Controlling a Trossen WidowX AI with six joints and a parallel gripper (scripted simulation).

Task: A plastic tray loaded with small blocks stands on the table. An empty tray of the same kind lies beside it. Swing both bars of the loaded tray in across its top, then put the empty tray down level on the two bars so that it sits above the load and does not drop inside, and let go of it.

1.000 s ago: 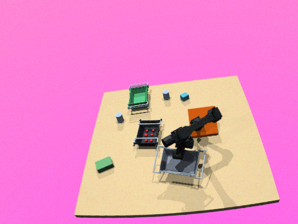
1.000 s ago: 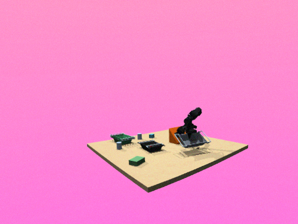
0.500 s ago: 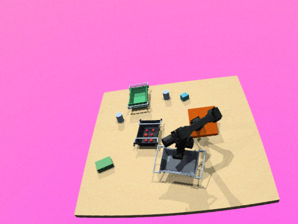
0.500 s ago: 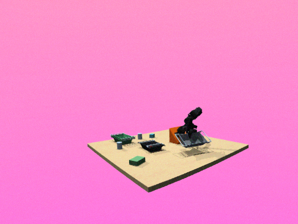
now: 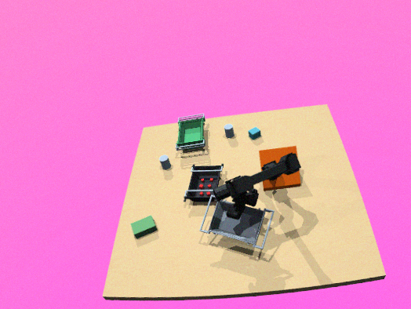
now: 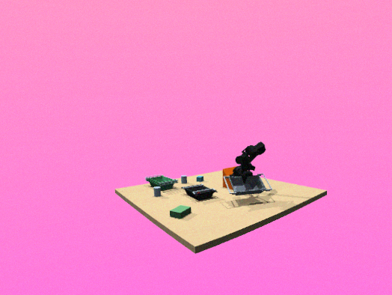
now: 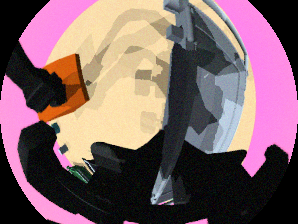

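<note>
Now: gripper tip 7 cm to the right of the grey tray and 2 cm short of it. Also, from my gripper tip: green block: 52 cm ahead, 10 cm below, 1 cm to the left; then blue cube: 69 cm to the right, 10 cm below, 3 cm behind.
</note>
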